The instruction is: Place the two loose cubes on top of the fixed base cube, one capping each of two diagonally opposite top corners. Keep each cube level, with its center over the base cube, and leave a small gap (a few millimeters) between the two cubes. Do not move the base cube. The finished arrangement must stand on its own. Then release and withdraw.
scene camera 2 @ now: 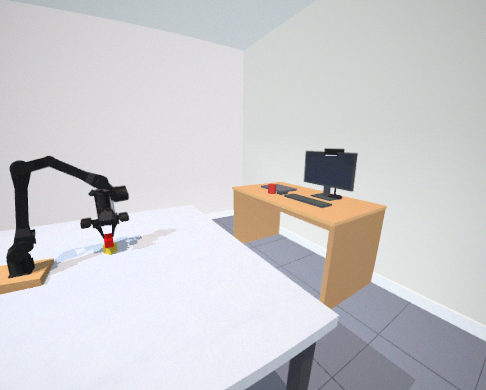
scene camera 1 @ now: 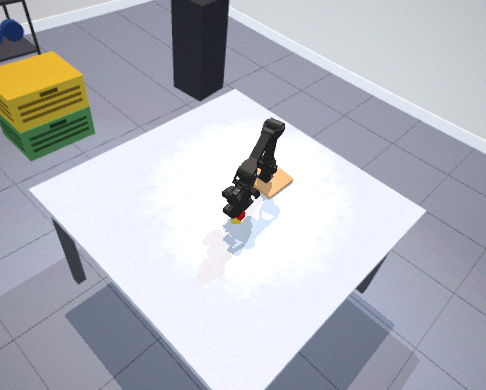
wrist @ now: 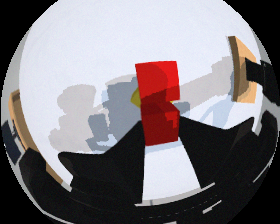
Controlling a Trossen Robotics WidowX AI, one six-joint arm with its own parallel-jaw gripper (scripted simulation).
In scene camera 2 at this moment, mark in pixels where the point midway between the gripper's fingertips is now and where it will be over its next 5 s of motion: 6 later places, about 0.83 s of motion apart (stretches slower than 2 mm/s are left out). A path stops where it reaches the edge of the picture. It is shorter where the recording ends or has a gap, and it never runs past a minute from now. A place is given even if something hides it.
My gripper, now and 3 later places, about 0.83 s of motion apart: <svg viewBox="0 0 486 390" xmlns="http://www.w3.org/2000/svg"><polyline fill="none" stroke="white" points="108,238 107,233 105,225 95,219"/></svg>
